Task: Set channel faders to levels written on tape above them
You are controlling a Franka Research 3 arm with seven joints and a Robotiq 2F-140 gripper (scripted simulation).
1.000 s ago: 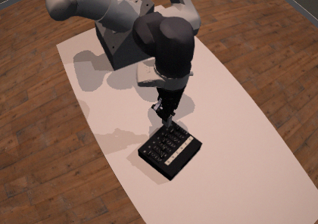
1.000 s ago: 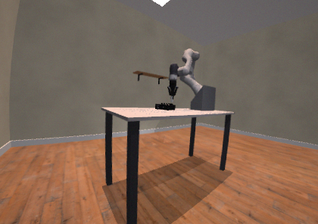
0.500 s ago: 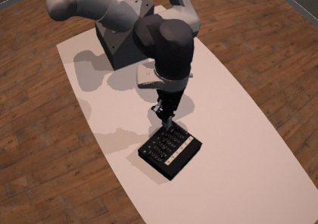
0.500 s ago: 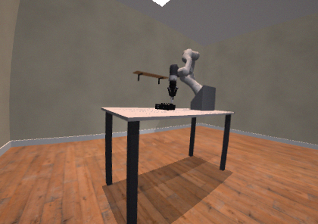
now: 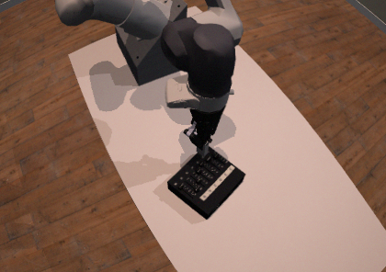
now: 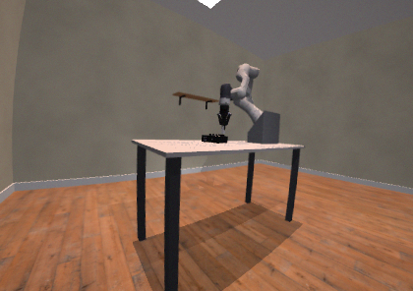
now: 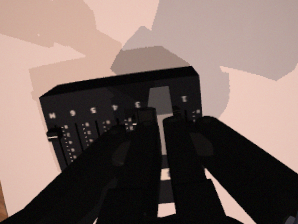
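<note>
My hand is 9 cm to the left of the master fader, 7 cm short of it and 4 cm above it.
</note>
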